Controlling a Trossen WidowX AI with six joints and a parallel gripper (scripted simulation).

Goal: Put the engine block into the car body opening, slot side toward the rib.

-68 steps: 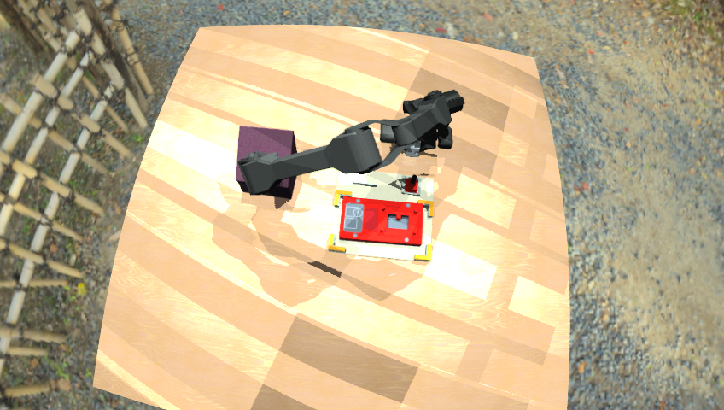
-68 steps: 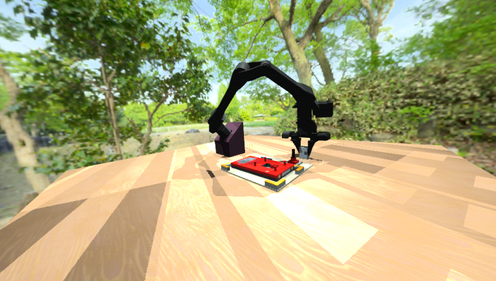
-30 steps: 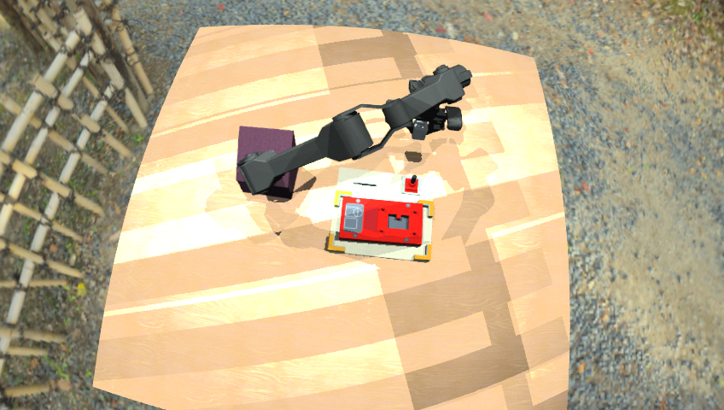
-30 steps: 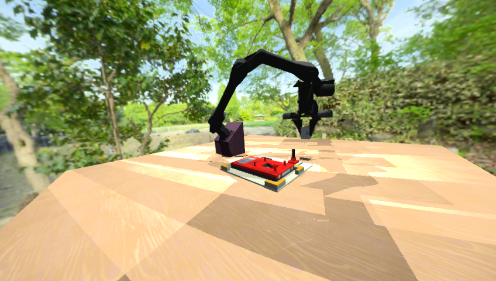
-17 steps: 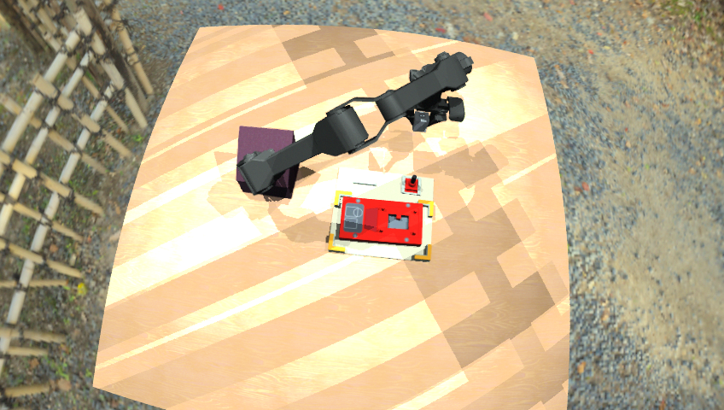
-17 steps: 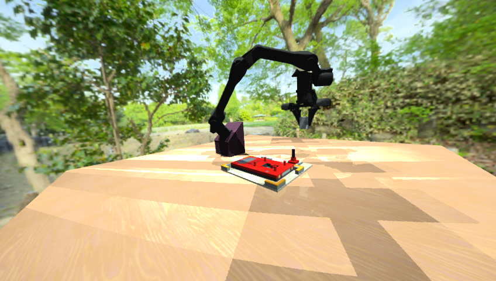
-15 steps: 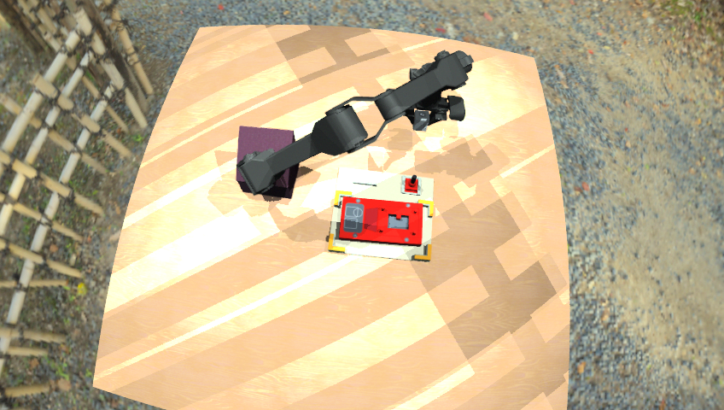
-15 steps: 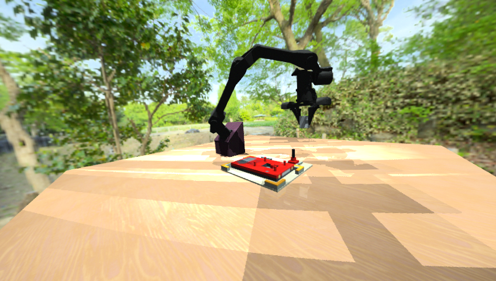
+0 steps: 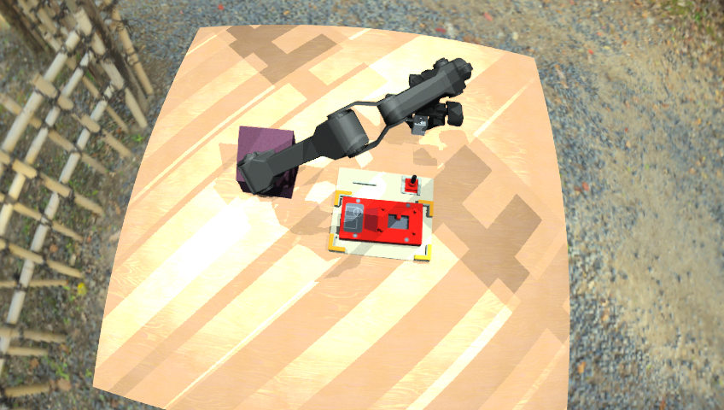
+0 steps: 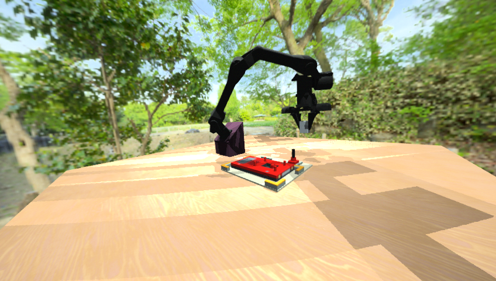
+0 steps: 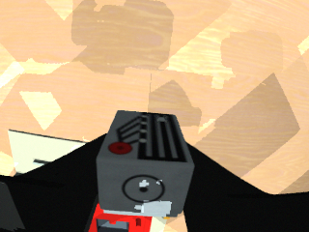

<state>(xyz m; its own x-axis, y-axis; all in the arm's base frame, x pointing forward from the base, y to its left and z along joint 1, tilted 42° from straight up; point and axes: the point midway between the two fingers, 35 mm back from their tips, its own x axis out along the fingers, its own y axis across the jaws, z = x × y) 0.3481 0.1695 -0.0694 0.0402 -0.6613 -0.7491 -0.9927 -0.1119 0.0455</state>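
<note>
My gripper tip is now 10 mm short of the black upright peg, 100 mm to the left of it and 90 mm above it. From my gripper tip the other things lie so: grey engine block 10 mm ahead, 10 mm above.
</note>
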